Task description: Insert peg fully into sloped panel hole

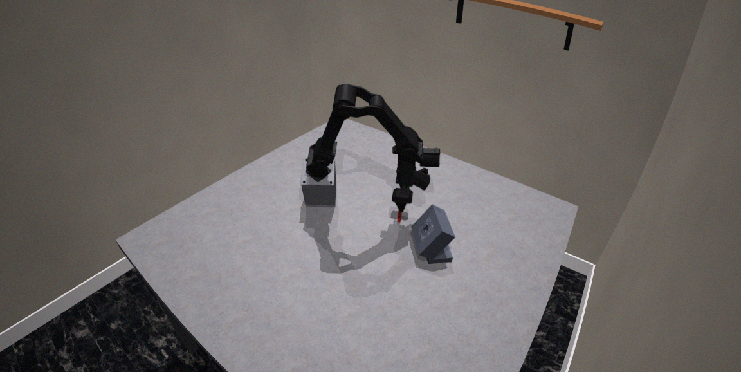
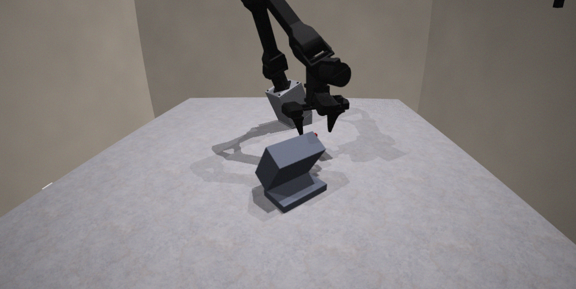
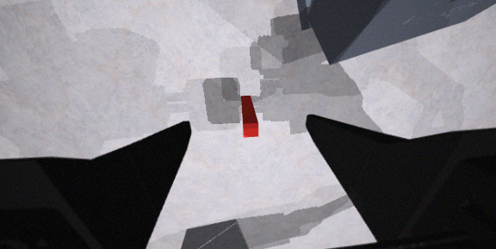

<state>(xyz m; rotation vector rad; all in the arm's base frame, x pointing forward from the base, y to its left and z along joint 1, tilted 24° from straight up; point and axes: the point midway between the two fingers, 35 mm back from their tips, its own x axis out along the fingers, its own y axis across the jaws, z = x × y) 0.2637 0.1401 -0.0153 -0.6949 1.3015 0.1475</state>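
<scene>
Right now my hand is 7 cm above the red square peg. Round my hand: flat foot plate: 17 cm ahead, 11 cm below, 4 cm to the right.
</scene>
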